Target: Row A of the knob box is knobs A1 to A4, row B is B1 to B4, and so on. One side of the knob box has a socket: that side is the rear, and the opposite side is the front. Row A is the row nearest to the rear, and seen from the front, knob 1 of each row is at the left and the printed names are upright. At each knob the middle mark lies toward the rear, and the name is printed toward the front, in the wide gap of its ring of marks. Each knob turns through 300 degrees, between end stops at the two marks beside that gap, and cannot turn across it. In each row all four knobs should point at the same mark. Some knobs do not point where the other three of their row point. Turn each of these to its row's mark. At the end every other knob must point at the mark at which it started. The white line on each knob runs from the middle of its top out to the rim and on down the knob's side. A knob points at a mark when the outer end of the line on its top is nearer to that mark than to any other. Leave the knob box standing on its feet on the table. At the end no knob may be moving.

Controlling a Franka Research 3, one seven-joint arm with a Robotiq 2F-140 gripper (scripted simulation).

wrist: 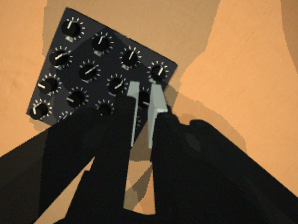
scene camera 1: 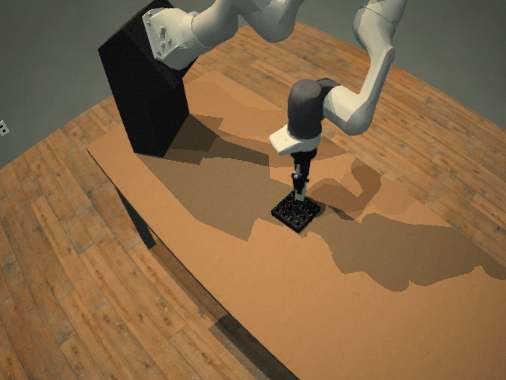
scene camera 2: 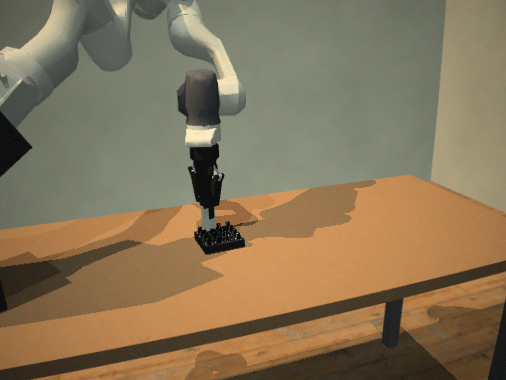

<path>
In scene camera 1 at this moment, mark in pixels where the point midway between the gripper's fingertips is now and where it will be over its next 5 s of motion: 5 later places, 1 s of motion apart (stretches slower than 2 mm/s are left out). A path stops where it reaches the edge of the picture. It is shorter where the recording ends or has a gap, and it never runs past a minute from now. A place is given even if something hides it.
The gripper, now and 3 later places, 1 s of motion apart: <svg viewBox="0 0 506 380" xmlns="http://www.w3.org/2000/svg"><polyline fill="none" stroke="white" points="300,197 301,190 302,178 302,164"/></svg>
</path>
